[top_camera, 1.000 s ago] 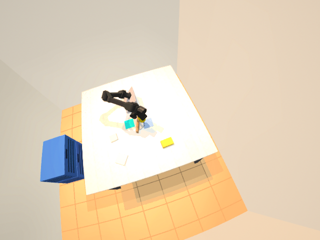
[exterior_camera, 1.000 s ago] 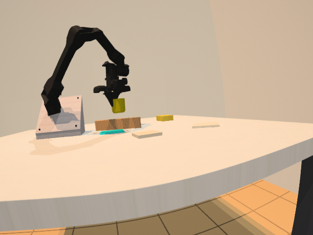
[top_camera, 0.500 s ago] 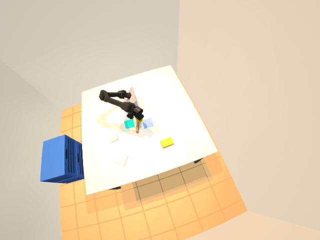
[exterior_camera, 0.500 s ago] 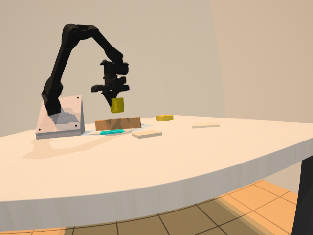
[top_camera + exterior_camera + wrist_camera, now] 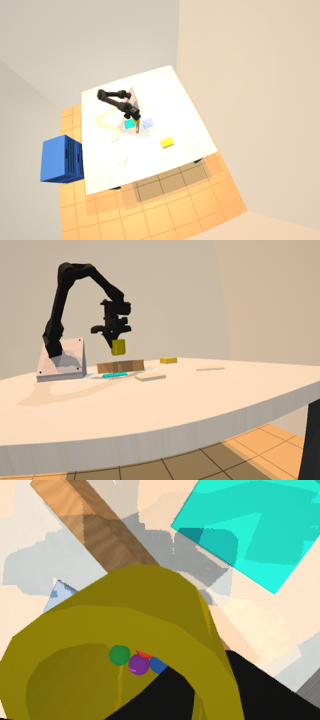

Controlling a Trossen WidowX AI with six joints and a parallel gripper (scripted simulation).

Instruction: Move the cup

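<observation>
The cyan pad is 20 mm behind my gripper tip, 80 mm to the right of it and 120 mm below it. Also, from my gripper tip: wooden bar 30 mm ahead, 10 mm to the left, 100 mm below; then yellow cup 20 mm ahead, 10 mm to the left; then blue marble 10 mm ahead, 20 mm to the left, 20 mm below.
</observation>
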